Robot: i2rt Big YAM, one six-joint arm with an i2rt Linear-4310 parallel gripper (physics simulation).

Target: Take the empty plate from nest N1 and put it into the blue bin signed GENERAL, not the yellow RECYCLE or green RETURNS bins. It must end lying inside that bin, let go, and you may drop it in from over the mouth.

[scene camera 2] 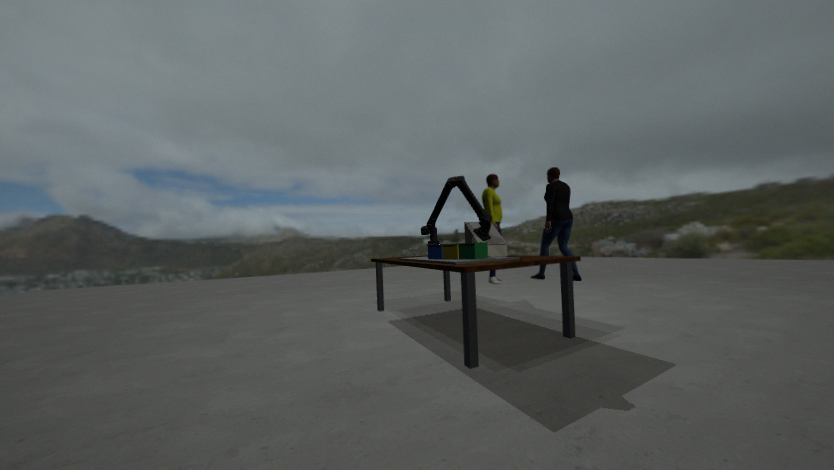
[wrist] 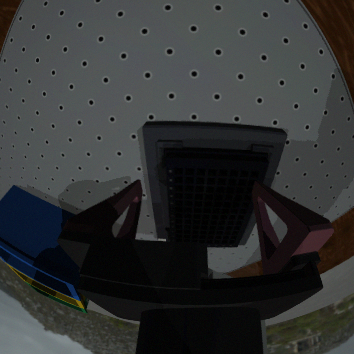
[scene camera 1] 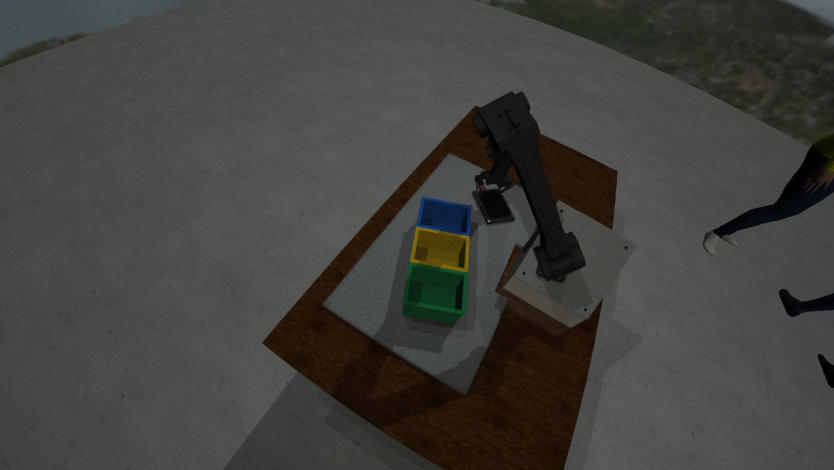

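Pixels of known places: gripper, between the fingertips: (wrist: 197,185) (scene camera 1: 488,194); arm's base, origin of its link: (scene camera 2: 481,234) (scene camera 1: 554,259).
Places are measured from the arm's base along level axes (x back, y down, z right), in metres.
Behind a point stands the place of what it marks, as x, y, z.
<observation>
The dark plate (scene camera 1: 496,204) {-0.199, 0.135, 0.263} (wrist: 212,200) {-0.217, 0.133, 0.284}, with a grid of small wells, lies flat in a black nest (scene camera 1: 482,209) {-0.243, 0.148, 0.222} (wrist: 215,131) {-0.256, 0.146, 0.331}; no N1 label can be read. My gripper (scene camera 1: 491,190) {-0.242, 0.129, 0.292} (wrist: 197,185) {-0.242, 0.129, 0.292} is open and empty, pointing down above the nest. In the wrist view its fingers appear on either side of the plate, with the left one out past the nest's edge; the exact height is hard to tell. The blue bin (scene camera 1: 444,217) {-0.361, 0.131, 0.101} (scene camera 2: 434,251) {-0.434, 0.106, 0.030} (wrist: 30,220) {-0.379, 0.116, 0.103} stands beside the nest, its inside partly shadowed. No sign can be read on it.
The yellow bin (scene camera 1: 440,249) {-0.329, 0.145, -0.023} (scene camera 2: 450,251) {-0.401, 0.108, -0.101} and green bin (scene camera 1: 436,290) {-0.290, 0.152, -0.164} (scene camera 2: 473,251) {-0.359, 0.111, -0.268} stand in a row after the blue one on a perforated grey board (scene camera 1: 361,303) {-0.478, 0.158, -0.297} (wrist: 194,50) {-0.306, 0.158, 0.369}. A pale block (scene camera 1: 589,233) {0.060, -0.083, 0.071} stands under the arm's base. Two people (scene camera 2: 491,201) (scene camera 2: 558,201) are beyond the table.
</observation>
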